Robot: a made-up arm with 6 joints. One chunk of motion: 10 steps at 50 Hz.
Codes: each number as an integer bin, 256 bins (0 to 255) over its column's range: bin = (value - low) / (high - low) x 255, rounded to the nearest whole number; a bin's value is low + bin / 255 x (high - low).
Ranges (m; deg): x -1.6..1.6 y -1.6..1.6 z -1.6..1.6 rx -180..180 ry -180..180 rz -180..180
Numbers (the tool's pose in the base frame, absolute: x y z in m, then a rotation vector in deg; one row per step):
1: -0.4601 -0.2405 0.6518 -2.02 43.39 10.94
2: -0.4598 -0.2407 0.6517 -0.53 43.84 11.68
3: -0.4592 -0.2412 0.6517 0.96 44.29 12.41
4: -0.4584 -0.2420 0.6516 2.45 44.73 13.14
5: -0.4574 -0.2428 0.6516 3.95 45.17 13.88
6: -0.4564 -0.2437 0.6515 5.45 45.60 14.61
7: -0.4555 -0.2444 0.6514 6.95 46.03 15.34
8: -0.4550 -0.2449 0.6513 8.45 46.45 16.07
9: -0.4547 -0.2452 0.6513 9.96 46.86 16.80
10: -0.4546 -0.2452 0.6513 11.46 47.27 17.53
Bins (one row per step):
1: 91 108 179 126 158 135
2: 91 108 179 127 159 136
3: 91 108 179 128 159 136
4: 91 108 179 129 159 137
5: 91 108 179 130 159 137
6: 91 108 179 131 160 138
7: 91 108 179 132 160 138
8: 91 108 179 133 160 139
9: 91 108 179 135 161 139
10: 91 108 179 136 161 140

